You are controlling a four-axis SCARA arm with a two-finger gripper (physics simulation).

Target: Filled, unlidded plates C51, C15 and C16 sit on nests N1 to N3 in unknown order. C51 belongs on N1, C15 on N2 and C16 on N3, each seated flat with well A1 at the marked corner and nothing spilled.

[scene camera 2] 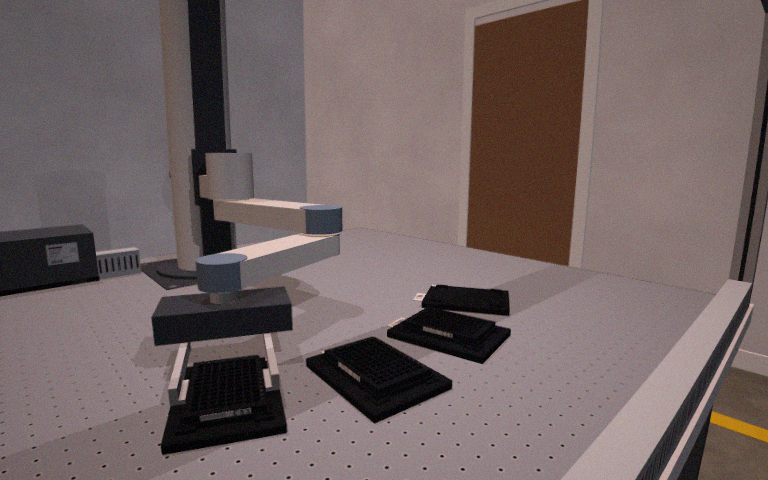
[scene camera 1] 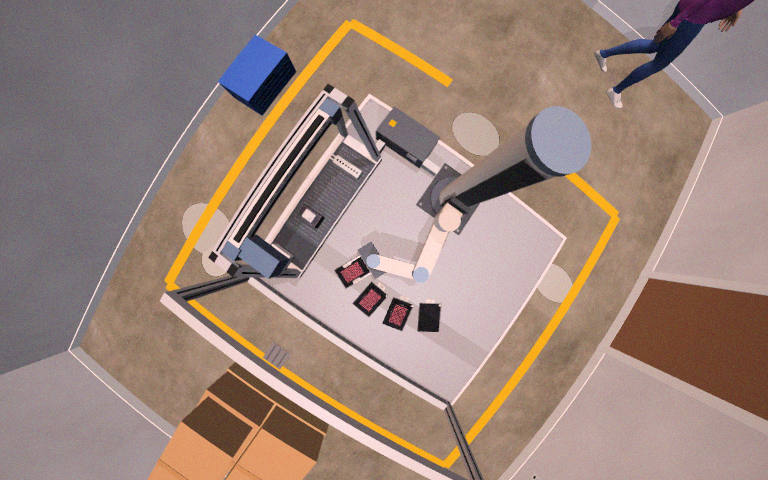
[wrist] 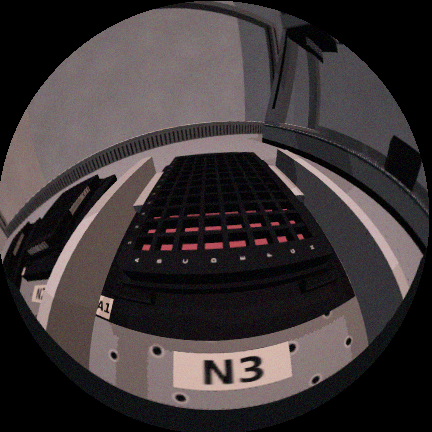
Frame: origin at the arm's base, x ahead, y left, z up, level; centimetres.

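Seen in the pictures: gripper, fingertip midpoint: (scene camera 2: 225,389) (scene camera 1: 348,274) (wrist: 215,159).
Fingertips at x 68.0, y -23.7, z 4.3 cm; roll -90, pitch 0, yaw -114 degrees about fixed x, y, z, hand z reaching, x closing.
Note:
A point is followed by its place in that frame.
My gripper (scene camera 1: 353,268) @(z 4.3, x 68.0, y -23.7 cm) (scene camera 2: 225,383) @(z 4.3, x 68.0, y -23.7 cm) (wrist: 215,159) @(z 4.3, x 68.0, y -23.7 cm) is shut on the black plate (scene camera 1: 352,272) @(z 3.9, x 65.7, y -22.5 cm) (scene camera 2: 229,380) @(z 3.6, x 65.1, y -22.1 cm) (wrist: 215,200) @(z 3.4, x 64.1, y -21.7 cm) on nest N3 (scene camera 2: 226,437) @(z 2.1, x 73.2, y -26.0 cm) (wrist: 225,320), with a finger pad against each long side. This plate looks level and low in the nest; pink liquid shows in its wells. Well A and the nest's A1 tag (wrist: 104,307) are on the same side in the wrist view. A second filled plate (scene camera 1: 371,298) @(z 3.7, x 71.7, y -5.8 cm) (scene camera 2: 380,362) @(z 3.8, x 74.0, y -5.8 cm) sits on the neighbouring nest N2. A third (scene camera 1: 398,313) @(z 3.8, x 70.2, y 11.4 cm) (scene camera 2: 458,324) @(z 3.9, x 73.0, y 11.8 cm) sits on the nest beyond. The plates' name labels are too small to read.
A fourth black nest (scene camera 1: 428,317) @(z 2.5, x 63.0, y 27.3 cm) (scene camera 2: 467,300) @(z 2.5, x 64.6, y 25.9 cm) without a visible plate stands at the end of the row. A gantry machine (scene camera 1: 283,169) @(z 52.1, x 41.2, y -63.9 cm) and a dark grey box (scene camera 1: 407,135) @(z 12.8, x -10.9, y -39.8 cm) (scene camera 2: 48,257) @(z 8.3, x -3.4, y -34.2 cm) stand on the table. A person (scene camera 1: 673,42) is on the floor beyond the yellow line.

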